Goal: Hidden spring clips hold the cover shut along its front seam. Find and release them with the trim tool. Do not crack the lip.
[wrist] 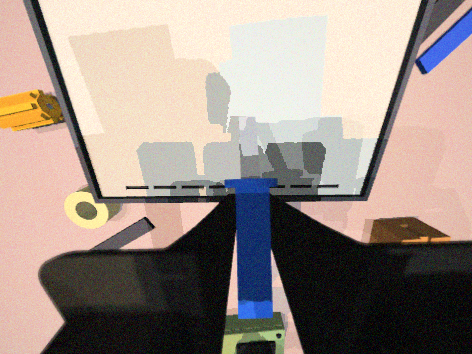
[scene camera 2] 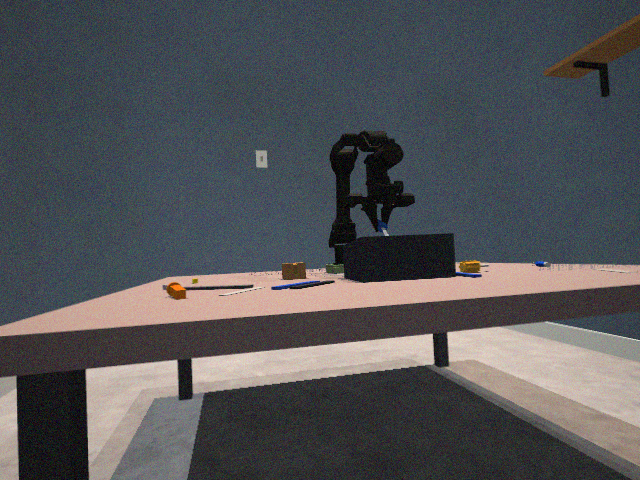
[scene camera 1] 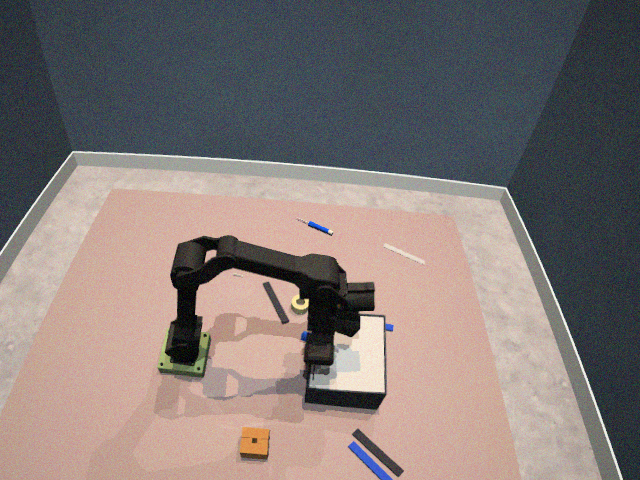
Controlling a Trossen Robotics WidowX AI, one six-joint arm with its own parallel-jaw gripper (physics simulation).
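Where they show: gripper, fingertip midpoint: (wrist: pixel 248 200) (scene camera 2: pixel 380 231) (scene camera 1: pixel 319 344); arm's base at its link origin: (scene camera 2: pixel 343 263) (scene camera 1: pixel 184 353).
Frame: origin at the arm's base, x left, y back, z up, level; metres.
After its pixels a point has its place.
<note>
The cover (scene camera 1: pixel 371 341) @[x 0.057, y -0.464, z 0.065 m] (wrist: pixel 150 100) @[x 0.083, y -0.394, z 0.059 m] is a cream panel in a dark frame on top of the black box (scene camera 1: pixel 343 397) @[x -0.083, y -0.402, z 0.030 m] (scene camera 2: pixel 403 258) @[x 0.011, y -0.498, z 0.019 m]. A row of thin black slots (wrist: pixel 137 187) @[x 0.108, y -0.330, z 0.052 m] runs along its edge nearest the arm base. My gripper (scene camera 2: pixel 381 225) @[x 0.021, y -0.334, z 0.090 m] (wrist: pixel 248 200) @[x 0.021, y -0.334, z 0.090 m] is shut on the blue handle of the trim tool (scene camera 2: pixel 382 226) @[x 0.020, y -0.352, z 0.103 m] (wrist: pixel 254 245) @[x 0.021, y -0.325, z 0.119 m], over that edge. The tool's pale blade reaches down to the cover in the wrist view; its tip blends with the shadows and its contact is unclear. The cover looks flat. No clips are visible, and I see no crack in the lip.
An orange block (scene camera 1: pixel 254 441) @[x -0.201, y -0.207, z -0.001 m] (scene camera 2: pixel 293 270) @[x -0.207, y -0.235, z -0.005 m] (wrist: pixel 407 230) @[x -0.195, y -0.239, z -0.001 m], a yellow ring (scene camera 1: pixel 298 304) @[x 0.193, y -0.275, z -0.004 m] (wrist: pixel 72 207) @[x 0.222, y -0.285, z -0.005 m] and a dark bar (scene camera 1: pixel 275 302) @[x 0.209, y -0.210, z -0.025 m] (wrist: pixel 122 235) @[x 0.187, y -0.229, z -0.025 m] lie near the box. A yellow ribbed object (scene camera 2: pixel 469 266) @[x 0.229, y -0.412, z -0.012 m] (wrist: pixel 25 110) @[x 0.228, y -0.393, z 0.001 m] is beside it. Blue (scene camera 1: pixel 369 461) @[x -0.220, y -0.474, z -0.024 m] and dark (scene camera 1: pixel 378 452) @[x -0.197, y -0.496, z -0.024 m] bars lie beyond its front right.
</note>
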